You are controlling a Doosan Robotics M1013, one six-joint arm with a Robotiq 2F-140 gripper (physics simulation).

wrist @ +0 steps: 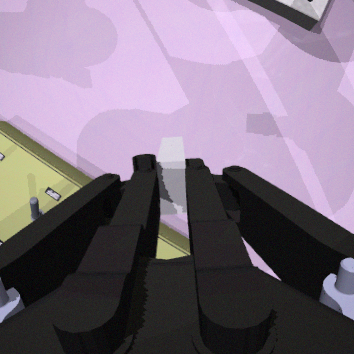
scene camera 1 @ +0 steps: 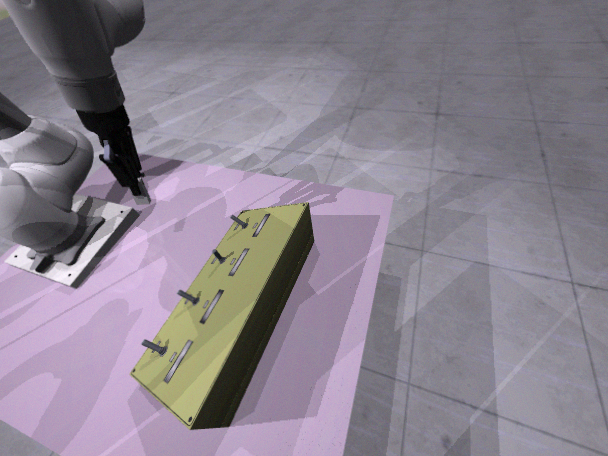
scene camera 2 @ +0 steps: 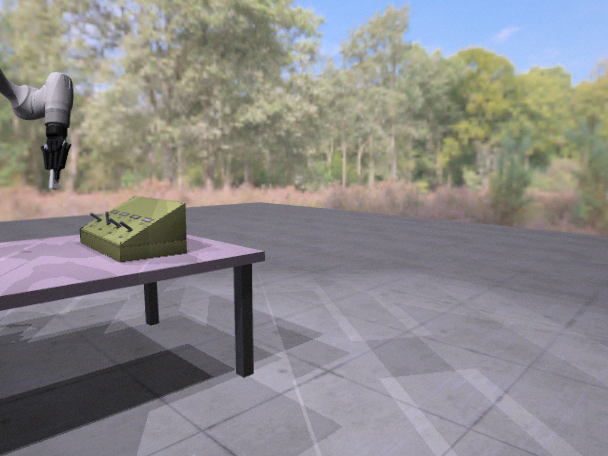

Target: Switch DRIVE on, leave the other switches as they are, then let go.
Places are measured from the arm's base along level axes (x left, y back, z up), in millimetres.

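Where they show: gripper, fingertip midpoint: (wrist: 173,155) (scene camera 1: 144,202) (scene camera 2: 53,188); arm's base, origin of the base link: (scene camera 1: 69,238).
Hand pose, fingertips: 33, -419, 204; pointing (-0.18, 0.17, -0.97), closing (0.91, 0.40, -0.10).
Observation:
Each offset is from my fingertips to the top centre of the thing, as dx, dy, dz. Level surfaces: height alone.
A sloped olive-yellow switch panel (scene camera 1: 265,260) (scene camera 2: 155,235) (wrist: 15,180) stands on the pink table. A row of dark toggle levers runs along it. One lever {-57, -179, -95} (scene camera 1: 218,256) (scene camera 2: 107,218), second from the far end in scene camera 1, stands at a different angle from its neighbours. In the wrist view a lever {-172, -145, -107} (wrist: 35,207) shows at the left. The labels cannot be read, so I cannot tell which switch is DRIVE. My gripper (scene camera 1: 144,199) (scene camera 2: 53,186) (wrist: 173,155) is shut and empty. It hangs above the table, apart from the panel, on the robot base's side.
The robot's white base plate (scene camera 1: 107,240) (wrist: 295,10) is on the pink table {dz -239} (scene camera 1: 345,400) (scene camera 2: 220,255), left of the panel in scene camera 1. The table's edge runs behind and to the right of the panel there.

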